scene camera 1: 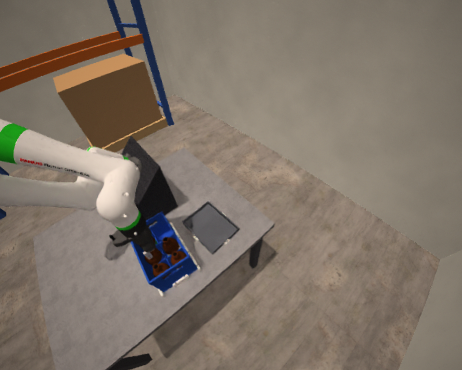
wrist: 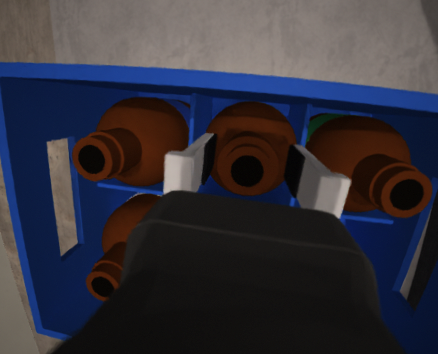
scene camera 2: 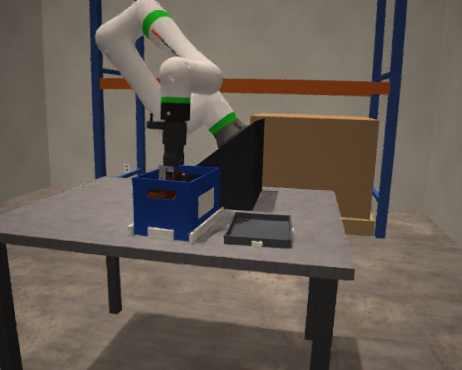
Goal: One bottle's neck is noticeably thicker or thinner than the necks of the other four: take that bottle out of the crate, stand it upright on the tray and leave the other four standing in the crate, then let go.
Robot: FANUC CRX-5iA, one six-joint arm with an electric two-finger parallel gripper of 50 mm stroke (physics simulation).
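Frame: origin at the arm's base, x right, y ahead, z up, level; millimetres.
Seen in the pictures: gripper, fingertip midpoint: (scene camera 1: pixel 148 252) (wrist: pixel 250 155); arm's base, origin of the base link: (scene camera 2: pixel 234 138).
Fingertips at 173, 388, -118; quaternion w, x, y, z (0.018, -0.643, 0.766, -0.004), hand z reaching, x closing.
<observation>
Offsets run from my fingertips to a thing's middle, as dx, dy, dz. "spot": to the spot under its first point. Level surfaces: height alone.
The blue crate {-48, +12, -45} (scene camera 1: pixel 174 279) (scene camera 2: pixel 162 217) (wrist: pixel 215 80) stands on the table and holds brown bottles. In the wrist view, a left bottle {+7, +90, -47} (wrist: pixel 150 117), a middle bottle {-2, +2, -47} (wrist: pixel 252 116) and a right bottle {-17, -80, -47} (wrist: pixel 362 140) stand in one row. Part of another bottle {-82, +103, -47} (wrist: pixel 116 227) shows below the left one. My gripper (scene camera 1: pixel 148 254) (scene camera 2: pixel 166 173) (wrist: pixel 250 155) is open and empty, its fingers apart on either side of the middle bottle's neck. The gripper body hides part of the crate; I cannot tell which neck differs. The dark tray {spot: -314, +45, -128} (scene camera 1: pixel 211 227) (scene camera 2: pixel 260 229) bears no bottle.
White strips edge the crate's base on the table {dz -133} (scene camera 1: pixel 85 290) (scene camera 2: pixel 70 215). A black slanted block (scene camera 1: pixel 157 192) (scene camera 2: pixel 240 170) stands behind the crate, near the arm. A large cardboard box (scene camera 1: pixel 110 107) (scene camera 2: pixel 320 155) and a blue and orange rack (scene camera 1: pixel 152 65) (scene camera 2: pixel 392 125) are farther back.
</observation>
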